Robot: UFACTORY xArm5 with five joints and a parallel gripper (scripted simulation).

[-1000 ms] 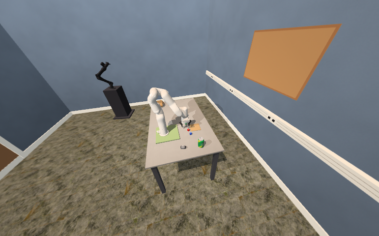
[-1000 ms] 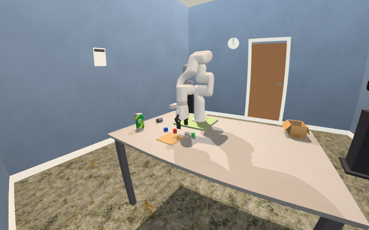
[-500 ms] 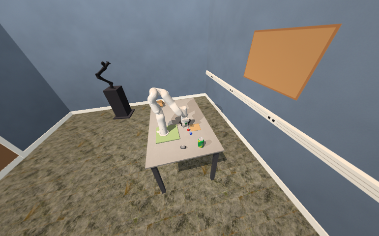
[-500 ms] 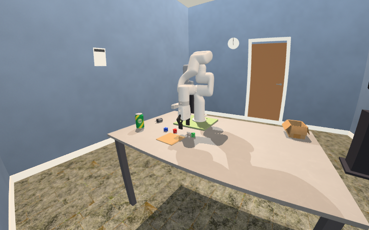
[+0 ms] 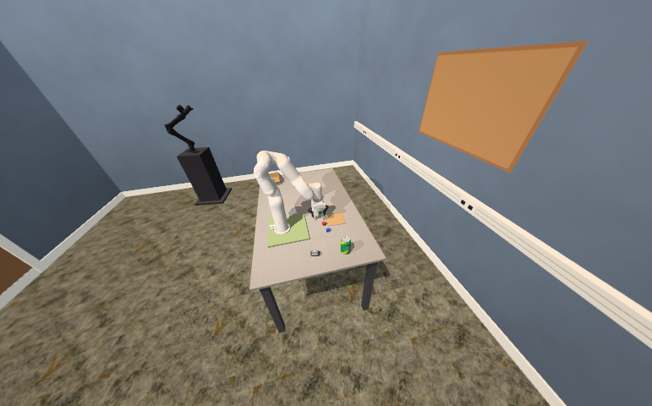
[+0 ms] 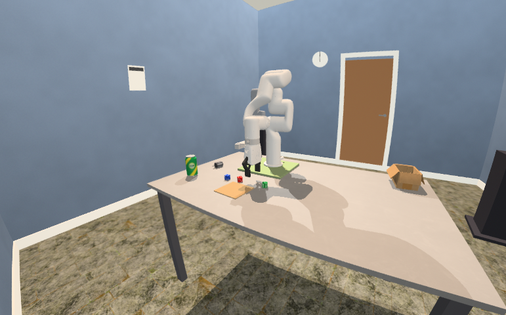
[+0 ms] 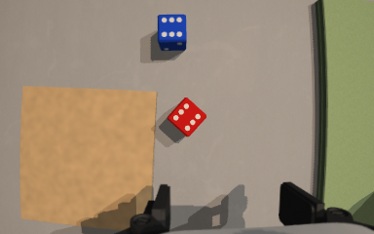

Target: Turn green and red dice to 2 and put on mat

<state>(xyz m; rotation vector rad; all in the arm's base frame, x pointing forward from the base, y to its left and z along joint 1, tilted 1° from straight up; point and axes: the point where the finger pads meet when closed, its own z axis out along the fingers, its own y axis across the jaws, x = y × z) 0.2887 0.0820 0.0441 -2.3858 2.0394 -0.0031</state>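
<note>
Now: hand 90 mm to the right of the green die, 40 mm above it and 10 mm short of it. The rest, counted from my hand: blue die (130 mm to the right, 60 mm ahead, 40 mm below); then red die (60 mm to the right, 40 mm below, 40 mm ahead); then mat (130 mm ahead, 50 mm below).
</note>
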